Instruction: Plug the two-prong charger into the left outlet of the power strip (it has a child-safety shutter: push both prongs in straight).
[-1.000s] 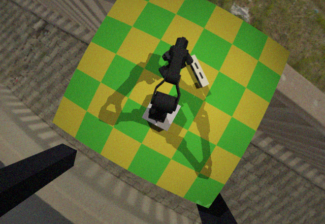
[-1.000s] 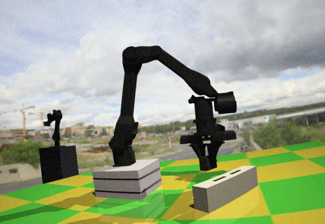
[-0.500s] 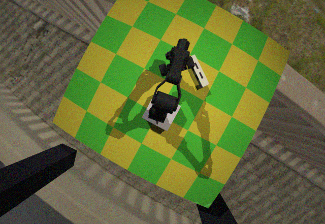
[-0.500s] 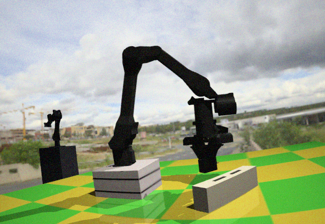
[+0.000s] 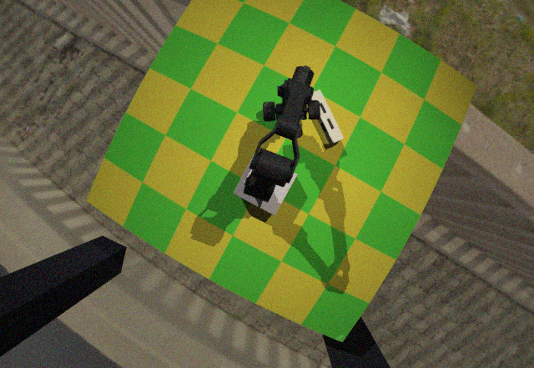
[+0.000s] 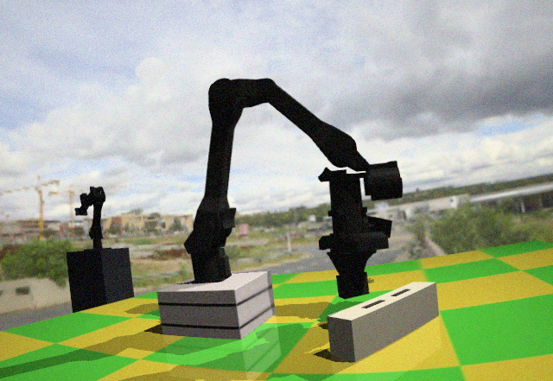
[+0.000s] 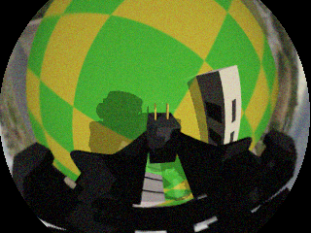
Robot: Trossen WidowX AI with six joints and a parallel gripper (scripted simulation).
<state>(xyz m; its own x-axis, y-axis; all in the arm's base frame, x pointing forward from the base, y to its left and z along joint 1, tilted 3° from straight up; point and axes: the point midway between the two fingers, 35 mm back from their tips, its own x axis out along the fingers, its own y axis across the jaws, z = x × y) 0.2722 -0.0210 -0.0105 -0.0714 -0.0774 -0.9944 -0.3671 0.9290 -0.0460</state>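
Right now my gripper tip is 20 mm short of the charger, 10 mm to the right of it and 10 mm below it.
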